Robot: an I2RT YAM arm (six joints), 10 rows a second.
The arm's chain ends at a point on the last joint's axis. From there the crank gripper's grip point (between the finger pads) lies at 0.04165 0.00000 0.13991 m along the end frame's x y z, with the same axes.
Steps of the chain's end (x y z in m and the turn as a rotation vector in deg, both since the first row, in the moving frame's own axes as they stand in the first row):
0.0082 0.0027 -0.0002 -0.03 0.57 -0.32
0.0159 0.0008 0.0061 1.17 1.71 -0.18
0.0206 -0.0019 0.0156 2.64 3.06 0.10
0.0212 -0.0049 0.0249 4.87 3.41 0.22
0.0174 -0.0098 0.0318 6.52 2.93 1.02
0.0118 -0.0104 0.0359 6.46 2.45 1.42
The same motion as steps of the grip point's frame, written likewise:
0.0096 0.0025 -0.0006 -0.03 0.57 -0.32
0.0201 -0.0022 0.0048 1.17 1.71 -0.18
0.0280 -0.0082 0.0130 2.64 3.06 0.10
0.0295 -0.0165 0.0217 4.87 3.41 0.22
0.0246 -0.0248 0.0286 6.52 2.93 1.02
0.0179 -0.0249 0.0332 6.46 2.45 1.42

